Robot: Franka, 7 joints.
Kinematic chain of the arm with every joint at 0, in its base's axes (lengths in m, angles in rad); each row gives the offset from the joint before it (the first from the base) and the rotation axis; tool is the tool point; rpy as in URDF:
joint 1: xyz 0 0 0.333 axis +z
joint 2: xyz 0 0 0 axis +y
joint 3: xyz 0 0 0.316 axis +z
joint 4: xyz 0.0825 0 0 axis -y
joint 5: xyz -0.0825 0 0.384 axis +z
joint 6: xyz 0 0 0 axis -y
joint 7: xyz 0.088 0 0 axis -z
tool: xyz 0 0 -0.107 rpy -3.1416 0 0
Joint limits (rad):
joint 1: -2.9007..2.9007
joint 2: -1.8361..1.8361
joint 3: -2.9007..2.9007
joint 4: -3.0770..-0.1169
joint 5: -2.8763..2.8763
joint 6: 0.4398..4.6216
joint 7: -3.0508..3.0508
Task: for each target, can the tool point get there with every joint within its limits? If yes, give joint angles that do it. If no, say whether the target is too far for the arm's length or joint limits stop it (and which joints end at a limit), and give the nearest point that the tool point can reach.
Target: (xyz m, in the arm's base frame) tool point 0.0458 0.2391 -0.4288
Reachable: no: joint limits stop it (at a limit: joint 2) | nearest point 0.0467 0.2436 -0.3596 | short by 0.069 m
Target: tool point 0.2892 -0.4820 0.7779
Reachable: yes | joints -1.6532 1.2203 2.0295 -0.8483 0.7287 1.1530 0.8825
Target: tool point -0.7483 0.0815 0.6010
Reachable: yes | joints 0.1267 -1.2236 2.1515 -0.4904 0.8861 3.6213 0.9556
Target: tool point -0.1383 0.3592 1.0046
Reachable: yes | joints -0.3826 -0.3378 1.4190 -0.3972 0.5780 1.3584 -1.8146
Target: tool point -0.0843 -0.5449 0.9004
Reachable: yes | joints -2.0746 0.9866 1.8738 -0.5248 -1.5786 3.5401 1.7824
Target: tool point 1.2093 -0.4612 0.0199
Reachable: no: too far | nearest point 0.7791 -0.2971 0.1313 | short by 0.474 m
